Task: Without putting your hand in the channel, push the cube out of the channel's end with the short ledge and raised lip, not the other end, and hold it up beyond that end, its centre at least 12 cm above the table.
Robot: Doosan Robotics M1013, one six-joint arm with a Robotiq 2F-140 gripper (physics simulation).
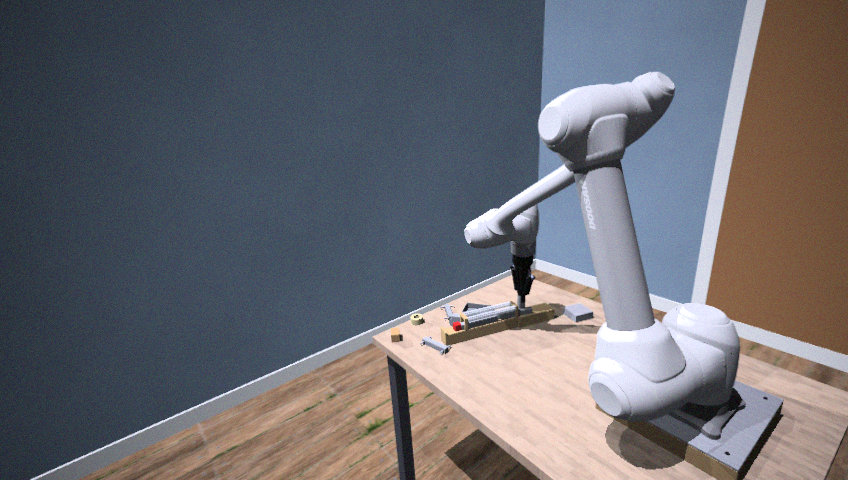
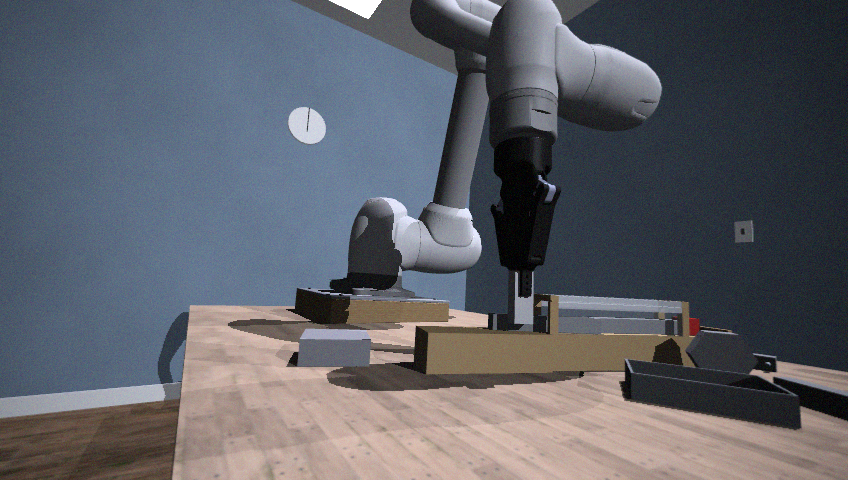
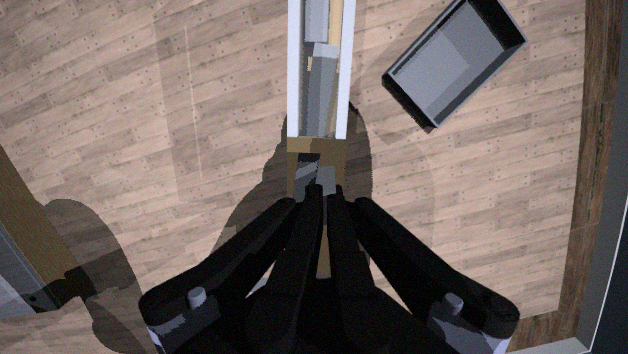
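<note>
The red cube shows just beyond the channel's far end post, at the end away from my gripper; the ledge and lip there are too small to make out. The channel stands on a long wooden base and has pale rails on top. Inside it lie grey bars, one behind another. My gripper is shut, pointing down over the open near stretch, outside the railed part. A grey piece lies beside its fingertips; contact is unclear.
A grey block stands off the near end. A dark tray and a hexagonal piece lie alongside the channel. A yellowish ring, an orange block and a grey bracket lie around the far end.
</note>
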